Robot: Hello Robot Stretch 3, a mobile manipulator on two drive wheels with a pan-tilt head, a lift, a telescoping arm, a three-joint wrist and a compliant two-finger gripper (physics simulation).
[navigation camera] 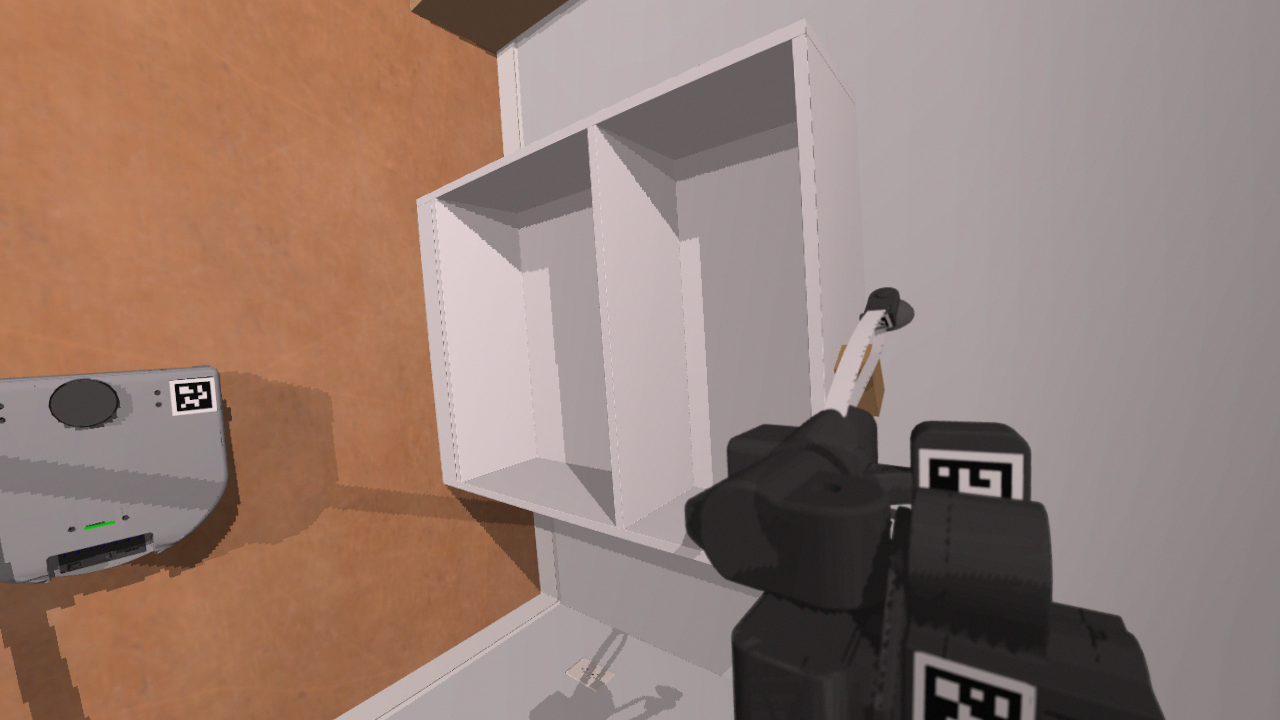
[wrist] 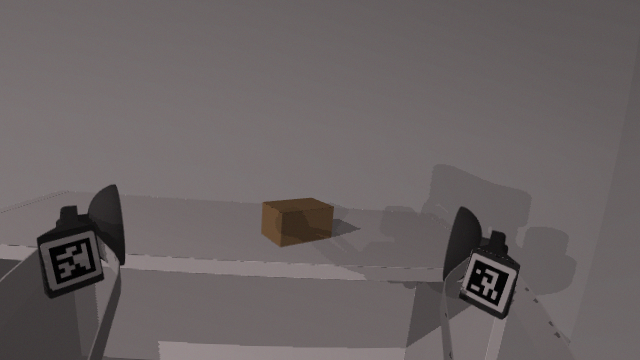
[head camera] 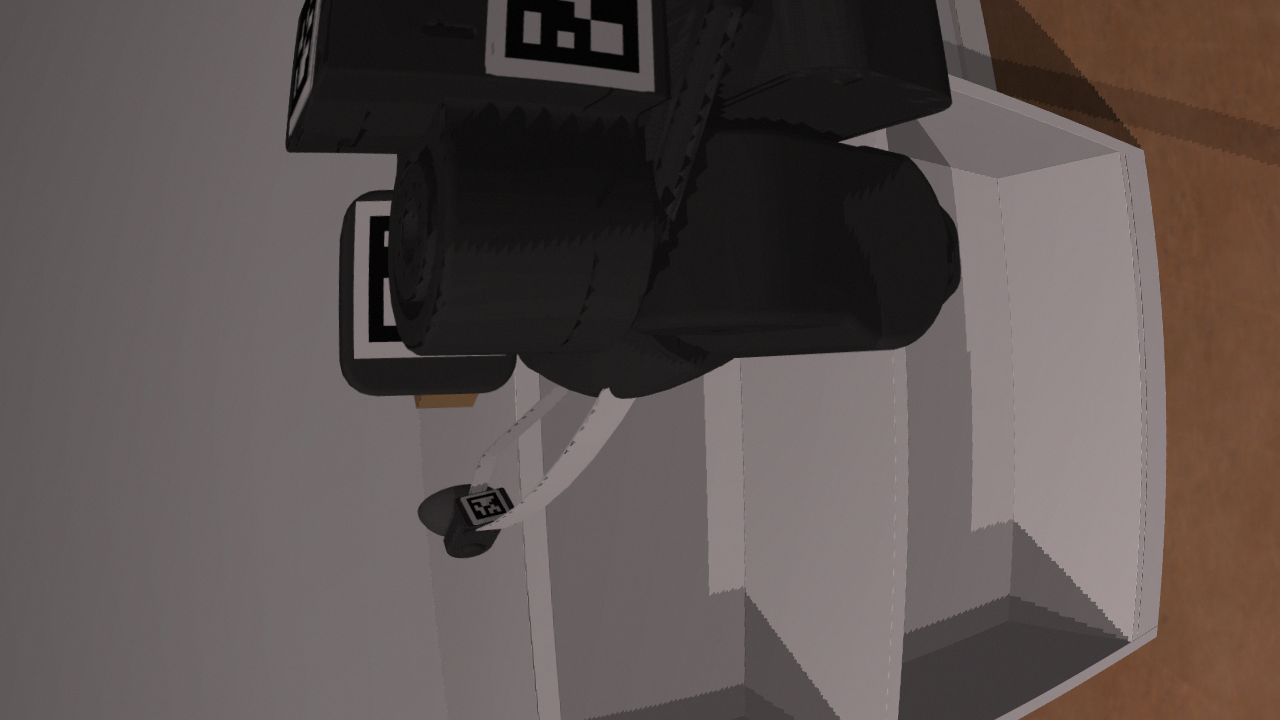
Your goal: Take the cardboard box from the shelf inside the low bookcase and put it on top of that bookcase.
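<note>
The brown cardboard box rests on the top board of the low white bookcase. The arm and gripper cover most of it in the head view, and a finger covers part of it in the navigation view. My gripper is wide open with nothing between its fingers. The box stands apart from it, farther ahead and centred between the fingertips in the wrist view. One fingertip shows in the head and navigation views; the other is hidden there.
The bookcase's front faces the robot, with two open compartments and a middle shelf. A grey wall stands behind it. The robot's base stands on the brown floor. A brown object shows at the navigation view's top edge.
</note>
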